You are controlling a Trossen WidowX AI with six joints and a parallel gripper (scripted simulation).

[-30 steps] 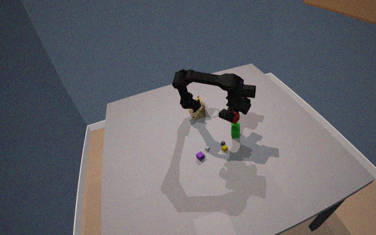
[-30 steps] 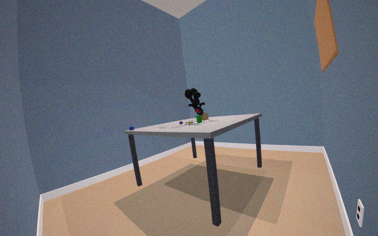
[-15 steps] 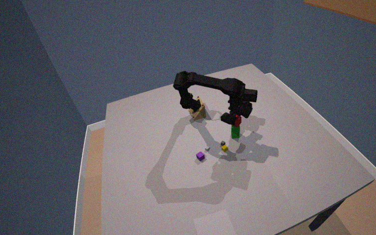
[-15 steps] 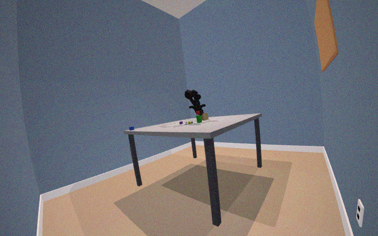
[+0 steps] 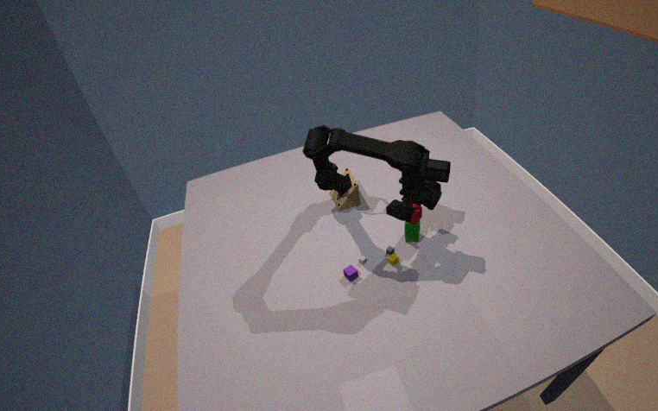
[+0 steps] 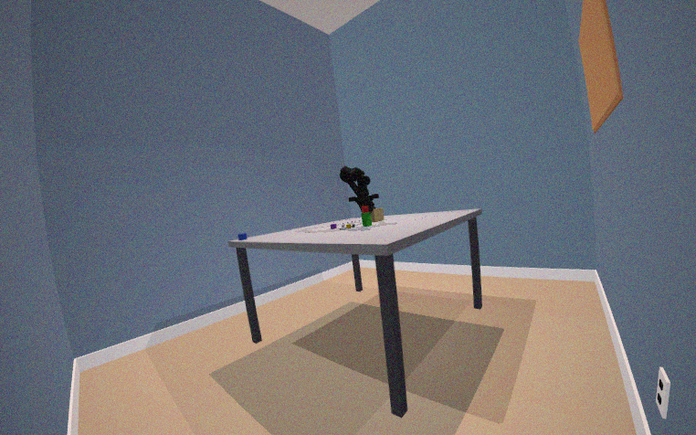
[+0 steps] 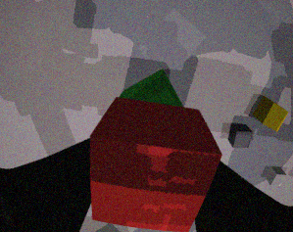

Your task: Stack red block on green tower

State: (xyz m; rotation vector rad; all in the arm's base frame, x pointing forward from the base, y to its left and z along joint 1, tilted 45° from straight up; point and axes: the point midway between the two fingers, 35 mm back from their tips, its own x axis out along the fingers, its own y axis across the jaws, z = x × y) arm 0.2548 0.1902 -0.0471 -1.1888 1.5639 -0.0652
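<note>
Right now my gripper tip is 1 cm below the red block. Round my gripper tip: yellow cube: 8 cm ahead, 9 cm to the right, 8 cm below; then small dark cube: 4 cm ahead, 8 cm to the right, 8 cm below; then small white cube: 5 cm ahead, 17 cm to the right, 8 cm below.
</note>
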